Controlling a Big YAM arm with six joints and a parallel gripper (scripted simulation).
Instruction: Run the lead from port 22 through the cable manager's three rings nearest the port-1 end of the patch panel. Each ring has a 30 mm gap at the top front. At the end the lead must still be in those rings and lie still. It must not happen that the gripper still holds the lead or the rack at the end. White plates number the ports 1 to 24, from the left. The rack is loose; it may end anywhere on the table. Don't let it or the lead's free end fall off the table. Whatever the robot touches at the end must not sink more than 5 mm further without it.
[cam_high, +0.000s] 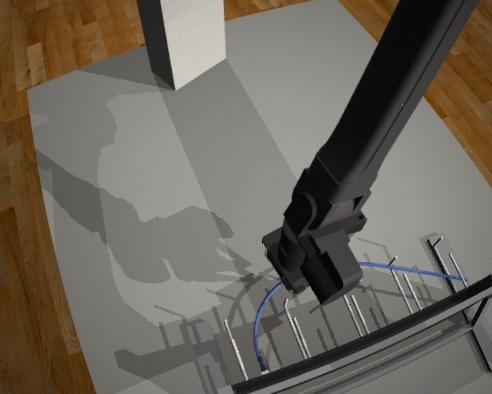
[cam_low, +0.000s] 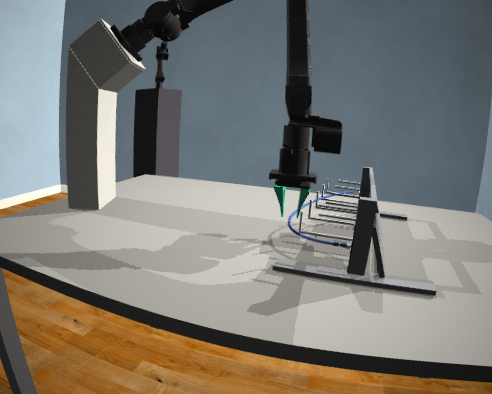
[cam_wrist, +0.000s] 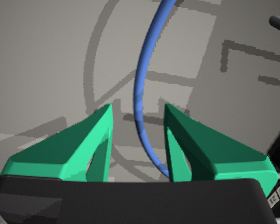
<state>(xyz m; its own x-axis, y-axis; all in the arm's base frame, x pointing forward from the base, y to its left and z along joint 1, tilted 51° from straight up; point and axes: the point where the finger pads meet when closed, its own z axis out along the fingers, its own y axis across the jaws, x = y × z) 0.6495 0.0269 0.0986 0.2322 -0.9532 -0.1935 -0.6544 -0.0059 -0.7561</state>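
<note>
My gripper is now 150 mm short of the patch panel rack, 100 mm to the right of it and 20 mm below it.
</note>
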